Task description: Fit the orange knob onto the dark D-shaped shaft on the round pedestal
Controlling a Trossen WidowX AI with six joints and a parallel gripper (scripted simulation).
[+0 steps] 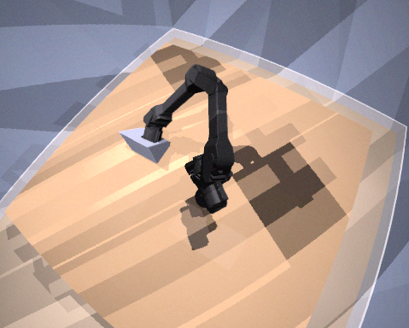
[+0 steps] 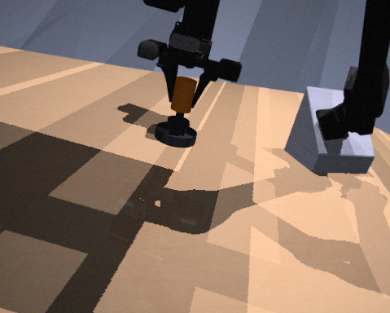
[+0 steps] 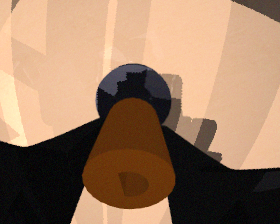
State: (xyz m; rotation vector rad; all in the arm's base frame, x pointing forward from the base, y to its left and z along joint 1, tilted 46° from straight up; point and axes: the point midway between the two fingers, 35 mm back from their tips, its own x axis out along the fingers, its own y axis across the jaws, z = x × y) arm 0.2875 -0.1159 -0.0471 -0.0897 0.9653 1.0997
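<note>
Right now the orange knob is 2 cm above my gripper tip. Also, from my gripper tip: dark pedestal (4 cm below).
</note>
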